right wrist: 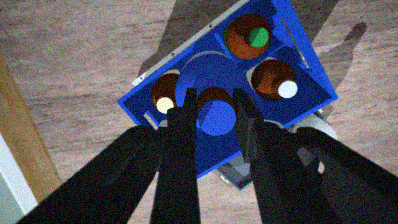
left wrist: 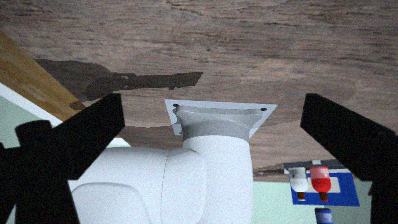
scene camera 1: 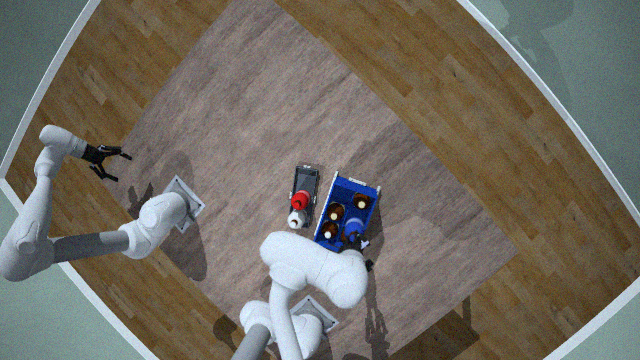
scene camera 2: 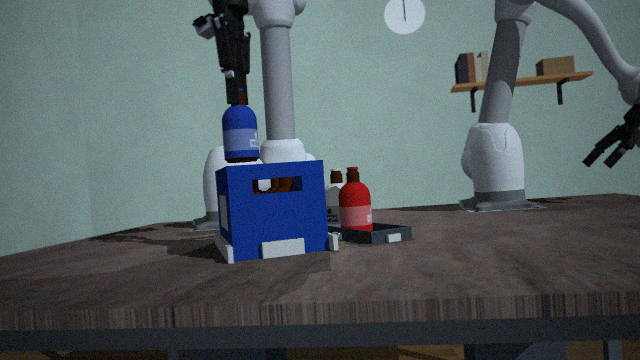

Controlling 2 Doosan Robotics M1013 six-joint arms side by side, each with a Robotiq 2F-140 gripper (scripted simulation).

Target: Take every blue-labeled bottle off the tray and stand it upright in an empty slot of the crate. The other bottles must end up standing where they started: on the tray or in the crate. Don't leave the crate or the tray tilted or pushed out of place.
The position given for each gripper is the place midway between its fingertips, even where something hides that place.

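Observation:
There's the left gripper [scene camera 1: 124,169], and the right gripper [scene camera 2: 237,104] is in sight too. You can see a red bottle [scene camera 2: 355,210]. A blue-labeled bottle [scene camera 2: 239,123] [right wrist: 214,74] is there as well, along with a blue crate [scene camera 2: 253,219] [left wrist: 342,193]. Then there's a dark tray [scene camera 2: 378,235] [right wrist: 236,171] [scene camera 1: 304,178], plus a green-capped bottle [right wrist: 244,32].

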